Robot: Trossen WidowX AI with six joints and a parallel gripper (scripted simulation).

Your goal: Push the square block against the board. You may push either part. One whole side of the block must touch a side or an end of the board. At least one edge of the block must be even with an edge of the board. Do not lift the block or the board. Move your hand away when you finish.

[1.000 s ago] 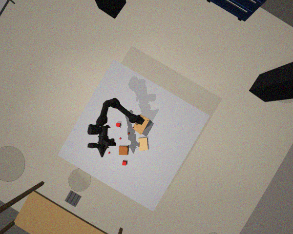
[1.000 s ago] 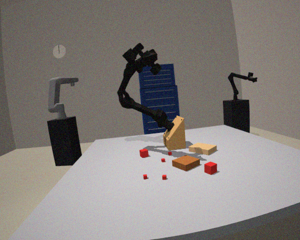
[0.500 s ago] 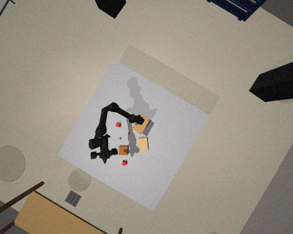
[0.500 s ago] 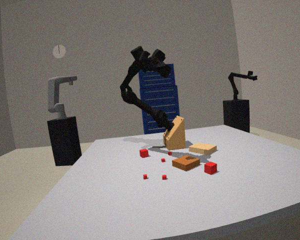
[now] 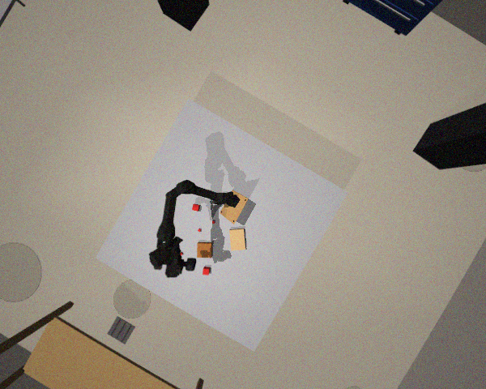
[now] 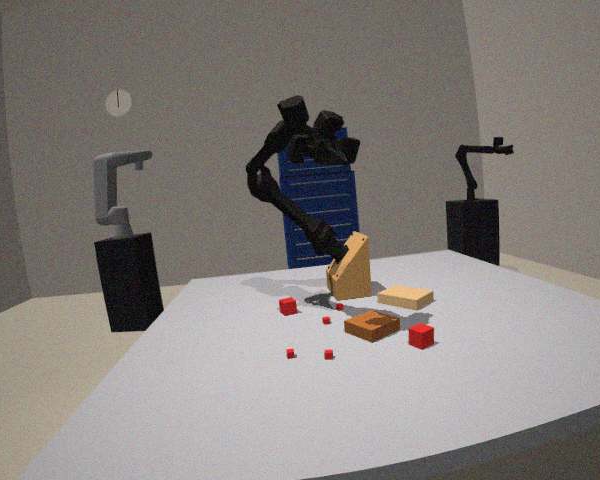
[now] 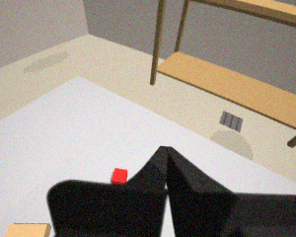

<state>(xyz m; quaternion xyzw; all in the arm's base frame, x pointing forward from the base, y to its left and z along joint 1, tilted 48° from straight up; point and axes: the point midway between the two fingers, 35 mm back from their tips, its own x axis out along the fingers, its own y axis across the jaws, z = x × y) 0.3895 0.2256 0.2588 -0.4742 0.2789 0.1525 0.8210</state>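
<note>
Right now the square block is 50 mm behind my gripper tip, 40 mm to the left of it and 400 mm below it. Round my gripper tip: board (240 mm behind, 190 mm to the left, 400 mm below).
</note>
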